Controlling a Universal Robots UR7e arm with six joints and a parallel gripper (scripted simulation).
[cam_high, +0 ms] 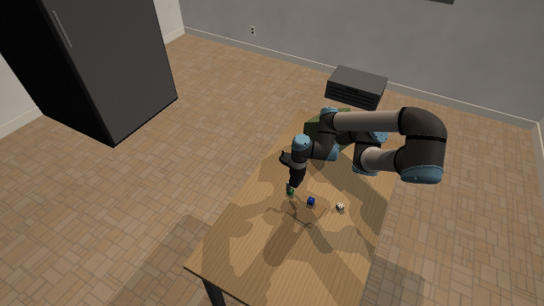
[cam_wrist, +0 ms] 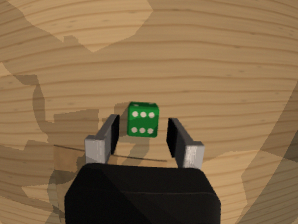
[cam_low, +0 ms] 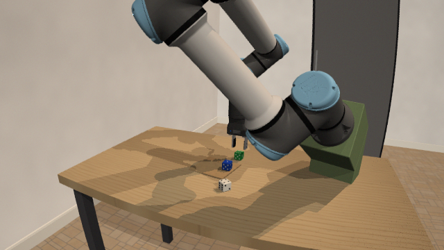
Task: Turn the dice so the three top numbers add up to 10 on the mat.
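The green die lies 5 cm below my hand. From my hand the other things lie so: tan mat: 4 cm ahead, 12 cm to the left, 6 cm below; then blue die: 1 cm behind, 12 cm to the left, 5 cm below; then white die: 7 cm behind, 24 cm to the left, 5 cm below.
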